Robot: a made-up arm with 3 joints.
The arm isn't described. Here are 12 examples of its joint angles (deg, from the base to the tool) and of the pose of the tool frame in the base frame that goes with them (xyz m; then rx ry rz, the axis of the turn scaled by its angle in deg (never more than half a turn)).
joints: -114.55 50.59 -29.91
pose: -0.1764 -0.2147 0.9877 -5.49 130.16 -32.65
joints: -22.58 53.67 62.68
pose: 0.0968 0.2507 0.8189 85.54 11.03 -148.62
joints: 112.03 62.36 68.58
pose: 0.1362 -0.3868 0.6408 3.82 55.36 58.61
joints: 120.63 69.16 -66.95
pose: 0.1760 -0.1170 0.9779 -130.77 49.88 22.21
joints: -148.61 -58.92 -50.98
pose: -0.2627 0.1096 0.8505 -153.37 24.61 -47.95
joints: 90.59 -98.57 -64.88
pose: 0.1054 -0.4464 0.5572 -31.29 -133.03 -66.17
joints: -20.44 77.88 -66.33
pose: -0.1824 0.0000 0.9898 -122.53 -126.49 29.97
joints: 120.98 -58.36 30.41
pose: 0.0577 -0.3106 0.9136 -91.62 -57.16 56.19
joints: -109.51 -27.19 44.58
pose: -0.2671 -0.1287 0.9046 -29.67 66.70 -27.84
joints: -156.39 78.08 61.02
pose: -0.3364 -0.1856 0.7072 60.36 58.30 -31.52
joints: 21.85 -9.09 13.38
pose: 0.1675 -0.0183 1.0034 -70.48 -108.63 98.79
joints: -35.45 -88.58 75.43
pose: -0.1062 0.0111 0.9131 -13.39 88.81 -37.41
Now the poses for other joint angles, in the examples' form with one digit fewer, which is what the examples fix.
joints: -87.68 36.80 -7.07
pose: -0.216 -0.064 1.005 19.7 119.7 -59.2
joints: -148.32 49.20 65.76
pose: -0.335 -0.201 0.697 40.9 50.8 -26.4
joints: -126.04 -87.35 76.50
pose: -0.137 -0.222 0.853 -60.5 37.3 28.4
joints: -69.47 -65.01 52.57
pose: -0.162 -0.010 0.948 -36.2 82.8 -33.1
